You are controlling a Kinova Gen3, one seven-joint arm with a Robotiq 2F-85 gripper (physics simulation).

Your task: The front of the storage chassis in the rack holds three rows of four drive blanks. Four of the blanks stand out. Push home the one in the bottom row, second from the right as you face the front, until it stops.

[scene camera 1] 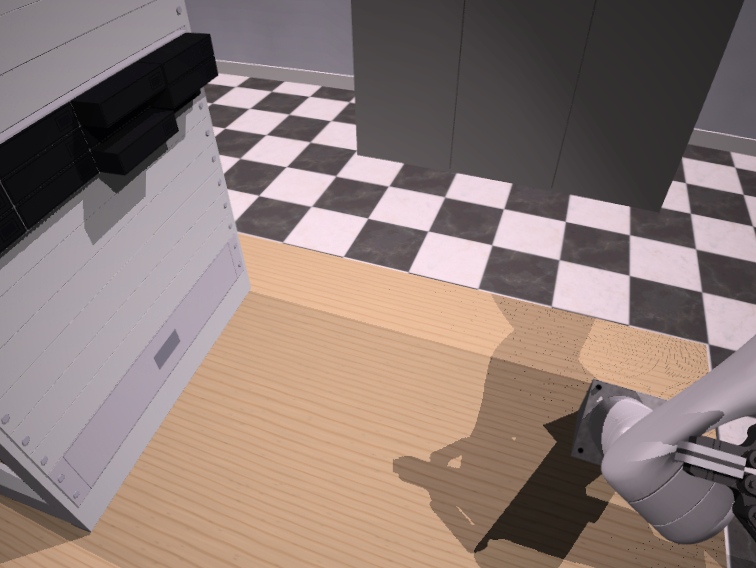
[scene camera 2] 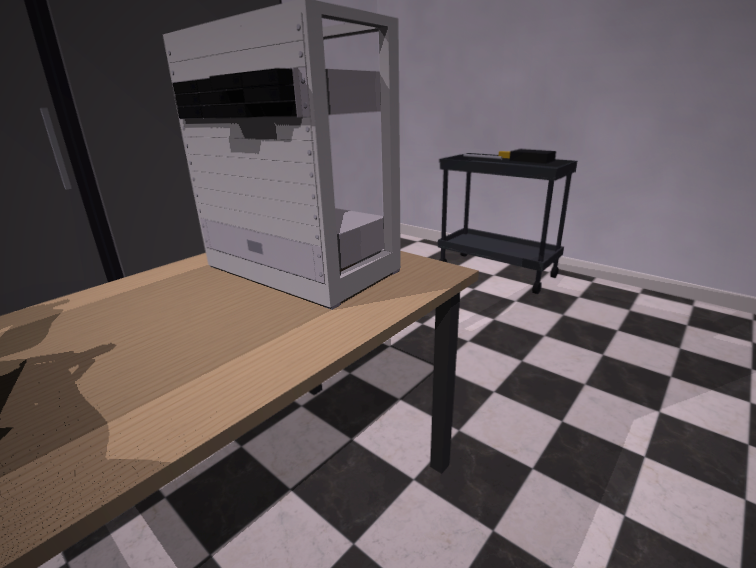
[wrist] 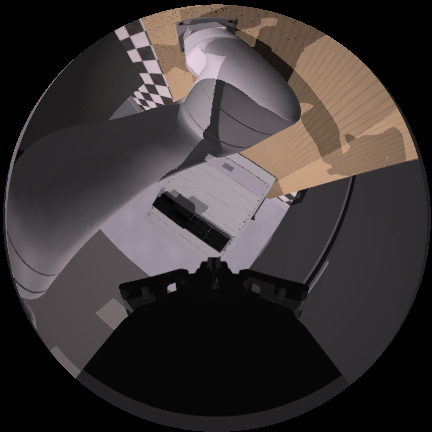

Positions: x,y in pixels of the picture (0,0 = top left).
Labels:
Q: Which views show my gripper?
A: Scene camera 1 and the wrist view only.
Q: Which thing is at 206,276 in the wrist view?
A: My gripper.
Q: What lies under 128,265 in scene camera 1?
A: A rack.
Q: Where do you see a rack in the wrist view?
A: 233,185

